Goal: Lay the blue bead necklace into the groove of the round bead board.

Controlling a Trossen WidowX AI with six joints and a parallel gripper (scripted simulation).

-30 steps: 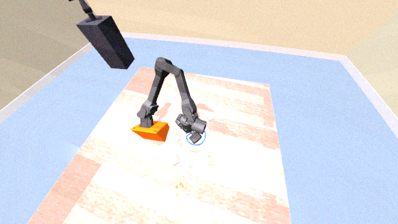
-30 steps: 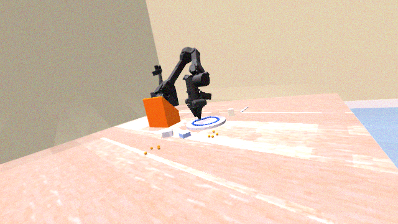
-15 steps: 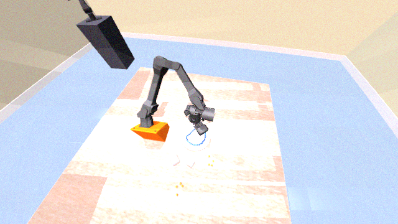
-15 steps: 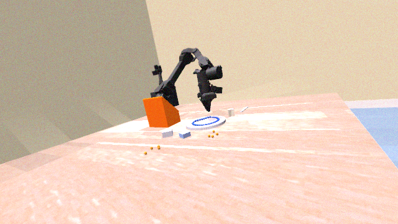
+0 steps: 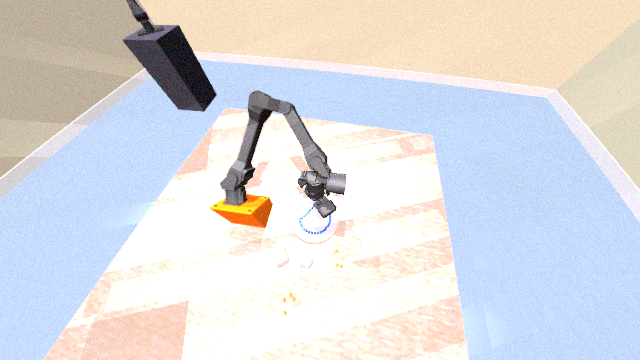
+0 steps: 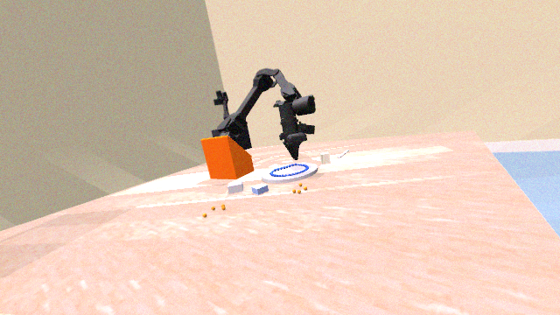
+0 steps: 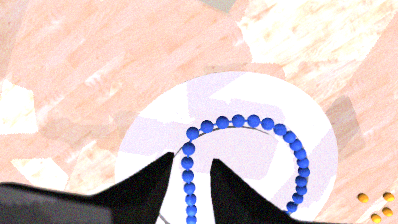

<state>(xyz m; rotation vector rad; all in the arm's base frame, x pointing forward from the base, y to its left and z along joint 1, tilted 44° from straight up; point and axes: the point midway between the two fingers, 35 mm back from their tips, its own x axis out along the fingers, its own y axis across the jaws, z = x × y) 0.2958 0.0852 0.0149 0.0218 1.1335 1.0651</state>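
The round white bead board is 6 cm to the right of my gripper tip and 3 cm below it. Round my gripper tip: white stick 20 cm to the left, 12 cm ahead, 4 cm below; then light blue cube 23 cm to the right, 3 cm below, 1 cm behind; then beige cube 8 cm to the left, 8 cm ahead, 2 cm below.
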